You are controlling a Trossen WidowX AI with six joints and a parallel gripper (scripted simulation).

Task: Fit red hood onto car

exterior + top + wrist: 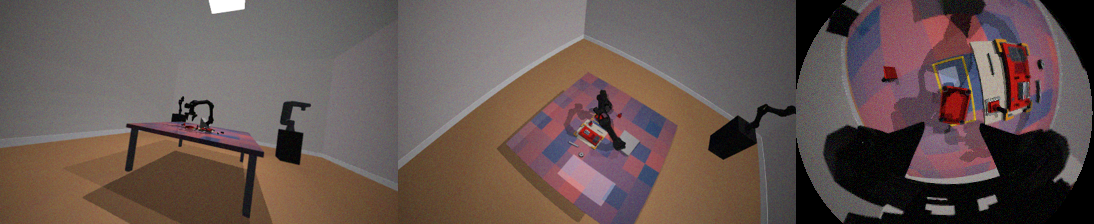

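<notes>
The red hood lies 9 cm below my gripper tip, 1 cm to the left of it and 1 cm behind it. The rest, counted from my gripper tip: thin grey stick (40 cm to the left, 9 cm below, 2 cm ahead).
</notes>
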